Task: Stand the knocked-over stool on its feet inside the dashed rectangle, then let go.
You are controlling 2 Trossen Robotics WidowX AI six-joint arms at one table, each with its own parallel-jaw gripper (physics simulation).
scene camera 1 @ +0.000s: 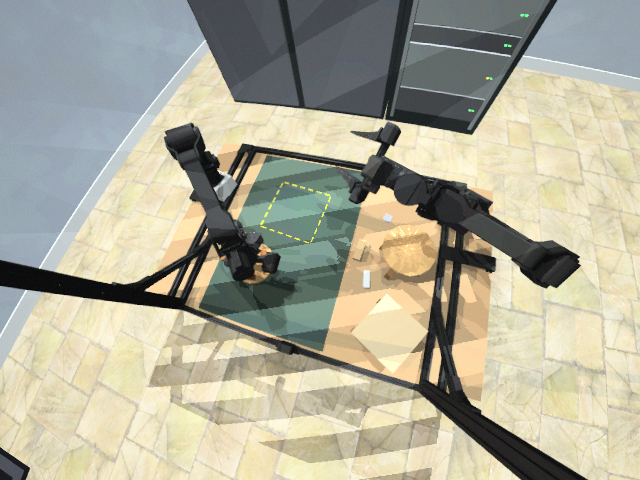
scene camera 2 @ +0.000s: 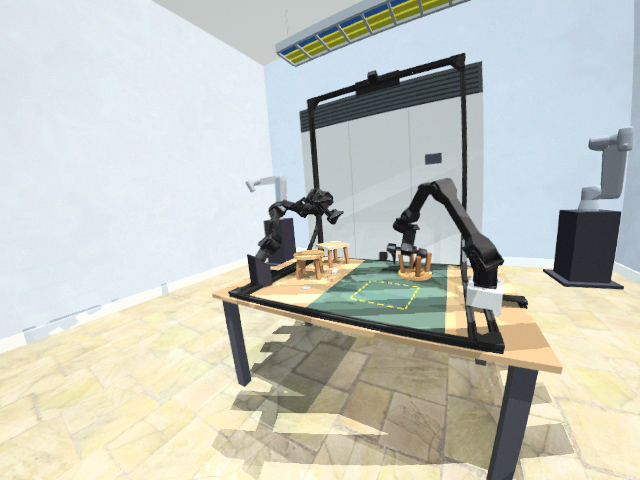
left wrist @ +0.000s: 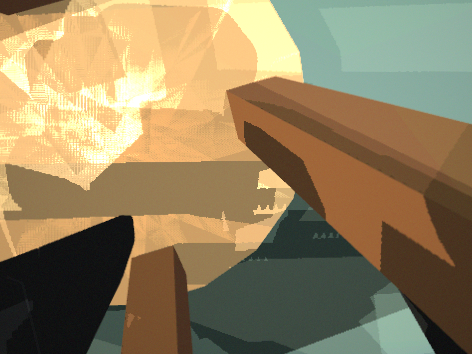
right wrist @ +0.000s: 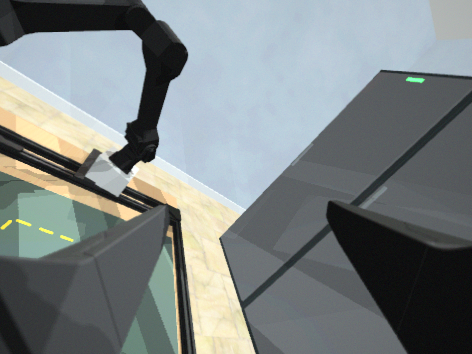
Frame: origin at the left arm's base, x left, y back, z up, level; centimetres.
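Seen in the pictures: left gripper, fingertip midpoint: (scene camera 1: 263, 269) (scene camera 2: 403, 266) (left wrist: 258, 230); right gripper, fingertip midpoint: (scene camera 1: 342, 149) (scene camera 2: 337, 206) (right wrist: 248, 210); left arm's base at its link origin: (scene camera 1: 214, 179) (scene camera 2: 485, 282) (right wrist: 121, 162); right arm's base at its link origin: (scene camera 2: 259, 260).
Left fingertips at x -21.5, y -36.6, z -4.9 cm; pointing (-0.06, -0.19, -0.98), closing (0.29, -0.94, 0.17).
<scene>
Offsets run from my left fingertips to a thing's middle. "spot": to the spot under its first point. Level surfaces: height alone.
The knocked-over stool {dy +5.7, dx +0.8, dz +1.8 cm} (scene camera 1: 255, 277) (scene camera 2: 416, 274) rests upside down on the green mat {dz -3.7 cm} (scene camera 1: 294, 305) (scene camera 2: 385, 320), round seat down and legs up, outside the dashed rectangle {spot: dy +2.7, dx +37.1, dz -3.6 cm} (scene camera 1: 306, 189) (scene camera 2: 377, 304). My left gripper (scene camera 1: 257, 266) (scene camera 2: 407, 252) is open and low among the legs. In the left wrist view I see the seat underside {spot: dy +4.0, dx +2.3, dz -2.2 cm} (left wrist: 164, 123), one leg {dy +0.4, dx +4.1, dz +2.5 cm} (left wrist: 340, 158) between the fingers and another leg {spot: dy +2.9, dx -3.4, dz +0.5 cm} (left wrist: 154, 302) by the left finger. My right gripper (scene camera 1: 353, 157) (scene camera 2: 334, 214) (right wrist: 248, 210) is open and empty, raised high over the mat's far edge.
An upright round stool {dy -40.9, dx +24.9, dz +2.1 cm} (scene camera 1: 409, 250) (scene camera 2: 309, 257) and a square stool {dy -44.5, dx +0.5, dz +2.1 cm} (scene camera 1: 390, 330) (scene camera 2: 333, 246) stand on the wooden side. Small white blocks {dy -33.1, dx +13.6, dz -3.5 cm} (scene camera 1: 367, 278) lie near them. A black frame (scene camera 1: 309, 159) rims the table. Dark cabinets (scene camera 1: 328, 52) stand behind.
</scene>
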